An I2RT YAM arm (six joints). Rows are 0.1 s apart.
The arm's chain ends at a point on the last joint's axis. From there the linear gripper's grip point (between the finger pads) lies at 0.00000 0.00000 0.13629 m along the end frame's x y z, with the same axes.
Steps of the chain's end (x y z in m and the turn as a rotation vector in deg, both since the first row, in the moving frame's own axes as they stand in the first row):
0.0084, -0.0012, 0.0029, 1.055, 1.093, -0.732
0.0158, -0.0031, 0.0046, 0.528, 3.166, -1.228
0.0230, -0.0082, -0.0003, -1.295, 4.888, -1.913
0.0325, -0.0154, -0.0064, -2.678, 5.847, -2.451
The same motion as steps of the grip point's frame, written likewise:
0.0110, -0.0037, 0.0029, 1.055, 1.093, -0.732
0.0233, -0.0044, 0.0044, 0.528, 3.166, -1.228
0.0347, -0.0053, -0.0008, -1.295, 4.888, -1.913
0.0465, -0.0093, -0.0073, -2.678, 5.847, -2.451

